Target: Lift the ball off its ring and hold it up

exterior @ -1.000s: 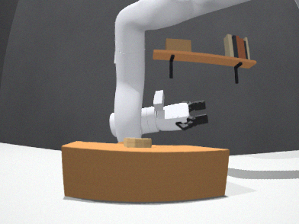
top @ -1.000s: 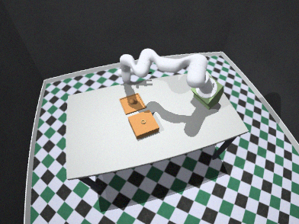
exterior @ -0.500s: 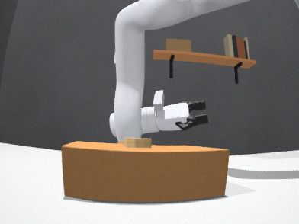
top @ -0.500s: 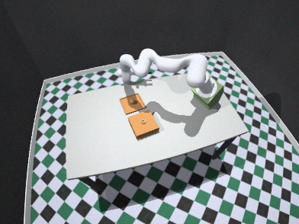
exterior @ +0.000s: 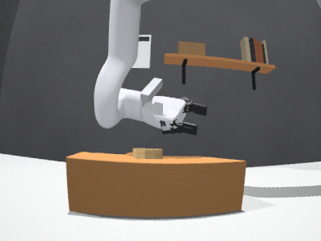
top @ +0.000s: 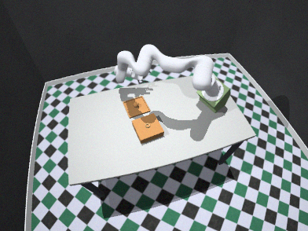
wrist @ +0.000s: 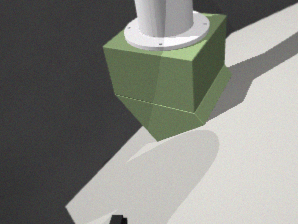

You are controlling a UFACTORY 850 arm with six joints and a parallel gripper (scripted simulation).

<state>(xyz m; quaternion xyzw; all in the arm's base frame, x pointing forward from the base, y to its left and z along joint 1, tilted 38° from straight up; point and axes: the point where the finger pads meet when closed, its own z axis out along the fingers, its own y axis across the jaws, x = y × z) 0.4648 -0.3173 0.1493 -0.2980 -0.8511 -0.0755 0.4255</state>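
Right now the ball is 23 cm to the left of my hand, 12 cm ahead of it and 11 cm below it. Round my hand: block 47 cm to the left, 10 cm below, 4 cm ahead.
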